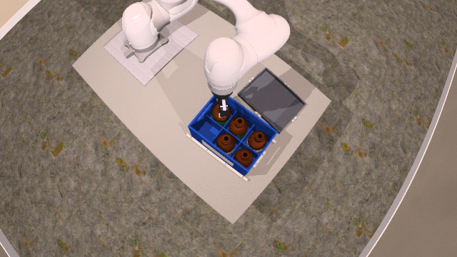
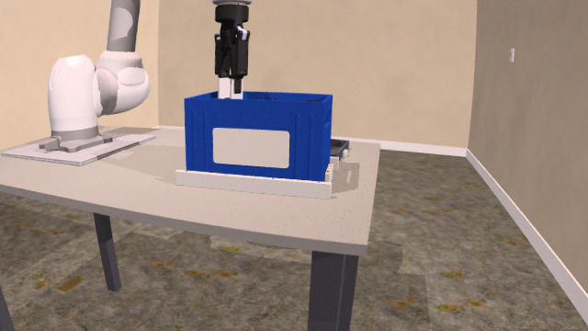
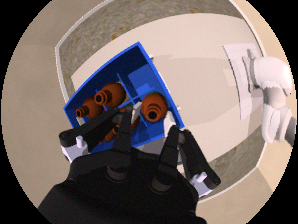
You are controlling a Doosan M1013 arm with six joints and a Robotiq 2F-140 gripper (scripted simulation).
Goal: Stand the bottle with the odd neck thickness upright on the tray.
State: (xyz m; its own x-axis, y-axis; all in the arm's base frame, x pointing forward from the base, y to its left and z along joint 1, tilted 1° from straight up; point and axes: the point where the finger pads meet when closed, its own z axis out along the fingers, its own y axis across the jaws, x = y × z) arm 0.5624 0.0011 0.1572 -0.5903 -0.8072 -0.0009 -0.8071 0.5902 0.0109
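The crate lies 9 cm ahead of my hand, 3 cm to the right of it and 9 cm below it. From my hand the other things lie so: bottle (19 cm ahead, 6 cm to the right, 9 cm below); then dark grey tray (9 cm ahead, 23 cm to the left, 16 cm below).
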